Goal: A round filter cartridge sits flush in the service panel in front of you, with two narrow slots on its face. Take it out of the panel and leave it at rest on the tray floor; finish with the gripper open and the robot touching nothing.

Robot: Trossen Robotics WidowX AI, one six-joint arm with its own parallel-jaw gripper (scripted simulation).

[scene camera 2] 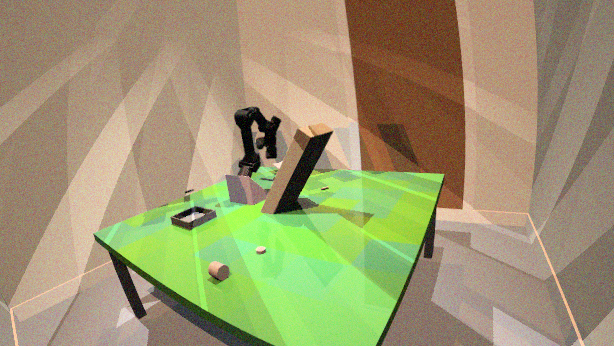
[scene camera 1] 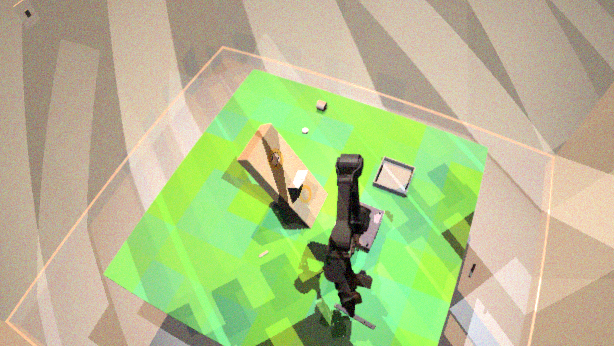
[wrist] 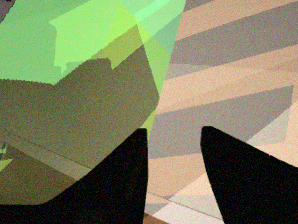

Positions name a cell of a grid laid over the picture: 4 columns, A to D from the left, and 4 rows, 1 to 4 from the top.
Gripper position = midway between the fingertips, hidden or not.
Note:
In view: my gripper (scene camera 1: C4), a tan service panel (scene camera 1: B3) and a dark-rimmed tray (scene camera 1: C3).
My gripper also shows in the wrist view (wrist: C3). The tan service panel shows as well in scene camera 2 (scene camera 2: C2).

